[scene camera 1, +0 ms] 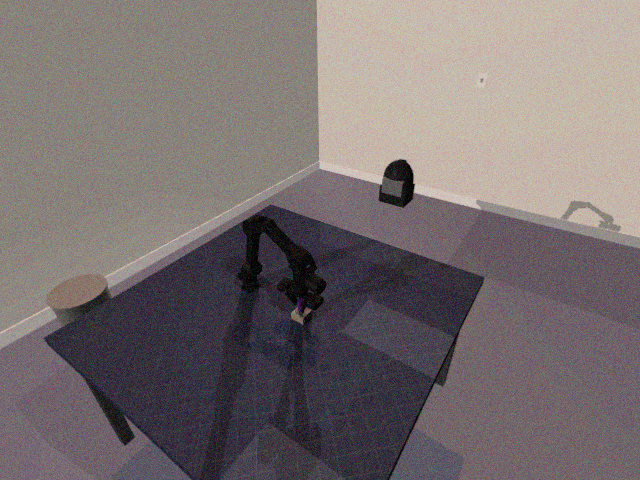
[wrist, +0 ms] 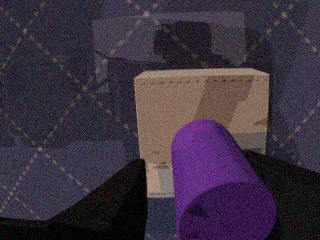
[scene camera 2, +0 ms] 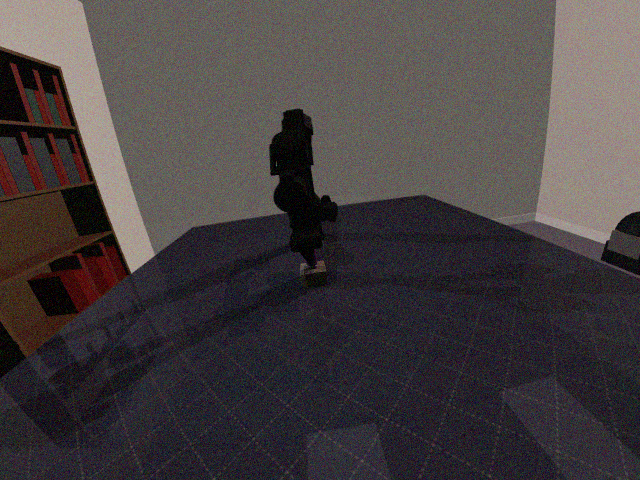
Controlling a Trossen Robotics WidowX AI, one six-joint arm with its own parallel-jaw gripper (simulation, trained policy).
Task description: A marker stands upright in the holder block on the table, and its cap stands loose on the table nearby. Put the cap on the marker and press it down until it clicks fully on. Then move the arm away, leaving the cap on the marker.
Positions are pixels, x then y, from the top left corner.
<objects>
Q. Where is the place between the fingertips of my gripper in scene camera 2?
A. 310,258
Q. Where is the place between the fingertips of my gripper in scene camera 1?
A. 299,307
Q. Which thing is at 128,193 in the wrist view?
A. My gripper.
</objects>
